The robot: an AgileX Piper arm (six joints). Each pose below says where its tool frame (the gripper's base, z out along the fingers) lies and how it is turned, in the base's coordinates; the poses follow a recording.
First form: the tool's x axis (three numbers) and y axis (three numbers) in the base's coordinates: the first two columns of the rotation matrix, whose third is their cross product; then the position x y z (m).
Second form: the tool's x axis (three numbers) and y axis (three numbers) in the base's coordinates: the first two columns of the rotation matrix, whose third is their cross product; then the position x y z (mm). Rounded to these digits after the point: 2 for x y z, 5 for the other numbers.
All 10 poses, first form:
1: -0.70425 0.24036 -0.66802 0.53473 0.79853 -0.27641 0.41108 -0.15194 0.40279
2: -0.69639 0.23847 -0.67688 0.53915 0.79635 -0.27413 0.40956 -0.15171 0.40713
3: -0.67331 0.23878 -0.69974 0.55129 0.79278 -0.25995 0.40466 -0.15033 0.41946
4: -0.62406 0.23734 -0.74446 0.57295 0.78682 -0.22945 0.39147 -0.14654 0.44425
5: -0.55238 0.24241 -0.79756 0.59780 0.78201 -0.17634 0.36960 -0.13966 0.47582
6: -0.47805 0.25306 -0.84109 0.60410 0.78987 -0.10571 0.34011 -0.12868 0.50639
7: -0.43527 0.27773 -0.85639 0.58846 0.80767 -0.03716 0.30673 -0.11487 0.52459
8: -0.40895 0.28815 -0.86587 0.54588 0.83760 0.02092 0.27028 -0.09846 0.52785
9: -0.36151 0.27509 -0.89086 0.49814 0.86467 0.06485 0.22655 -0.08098 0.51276
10: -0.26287 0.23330 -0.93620 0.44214 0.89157 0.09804 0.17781 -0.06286 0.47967
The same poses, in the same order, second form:
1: -0.70425 0.24036 -0.66802 0.53473 0.79853 -0.27641 411.08 -151.94 402.79
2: -0.69639 0.23847 -0.67688 0.53915 0.79635 -0.27413 409.56 -151.71 407.13
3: -0.67331 0.23878 -0.69974 0.55129 0.79278 -0.25995 404.66 -150.33 419.46
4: -0.62406 0.23734 -0.74446 0.57295 0.78682 -0.22945 391.47 -146.54 444.25
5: -0.55238 0.24241 -0.79756 0.59780 0.78201 -0.17634 369.60 -139.66 475.82
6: -0.47805 0.25306 -0.84109 0.60410 0.78987 -0.10571 340.11 -128.68 506.39
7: -0.43527 0.27773 -0.85639 0.58846 0.80767 -0.03716 306.73 -114.87 524.59
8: -0.40895 0.28815 -0.86587 0.54588 0.83760 0.02092 270.28 -98.46 527.85
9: -0.36151 0.27509 -0.89086 0.49814 0.86467 0.06485 226.55 -80.98 512.76
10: -0.26287 0.23330 -0.93620 0.44214 0.89157 0.09804 177.81 -62.86 479.67
